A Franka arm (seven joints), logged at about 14 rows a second.
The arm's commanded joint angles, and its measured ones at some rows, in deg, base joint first. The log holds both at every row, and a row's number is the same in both.
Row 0, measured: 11.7, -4.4, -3.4, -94.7, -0.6, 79.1, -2.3
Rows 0 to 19, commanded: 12.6, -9.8, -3.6, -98.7, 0.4, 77.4, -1.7; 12.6, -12.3, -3.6, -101.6, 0.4, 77.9, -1.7; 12.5, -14.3, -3.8, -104.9, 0.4, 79.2, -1.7; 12.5, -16.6, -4.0, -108.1, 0.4, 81.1, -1.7; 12.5, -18.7, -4.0, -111.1, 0.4, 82.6, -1.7; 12.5, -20.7, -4.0, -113.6, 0.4, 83.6, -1.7; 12.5, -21.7, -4.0, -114.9, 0.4, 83.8, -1.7; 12.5, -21.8, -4.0, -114.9, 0.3, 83.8, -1.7; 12.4, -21.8, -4.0, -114.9, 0.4, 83.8, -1.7; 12.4, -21.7, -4.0, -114.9, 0.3, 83.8, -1.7; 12.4, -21.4, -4.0, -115.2, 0.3, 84.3, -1.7; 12.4, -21.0, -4.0, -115.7, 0.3, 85.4, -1.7; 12.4, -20.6, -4.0, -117.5, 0.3, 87.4, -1.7; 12.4, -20.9, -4.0, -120.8, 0.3, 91.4, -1.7; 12.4, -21.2, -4.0, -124.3, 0.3, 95.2, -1.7; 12.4, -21.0, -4.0, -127.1, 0.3, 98.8, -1.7; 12.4, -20.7, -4.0, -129.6, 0.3, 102.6, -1.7; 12.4, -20.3, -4.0, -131.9, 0.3, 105.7, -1.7; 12.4, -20.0, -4.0, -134.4, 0.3, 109.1, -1.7; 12.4, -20.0, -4.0, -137.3, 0.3, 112.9, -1.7
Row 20, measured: 12.0, -19.2, -3.6, -131.9, -0.6, 106.7, -2.3
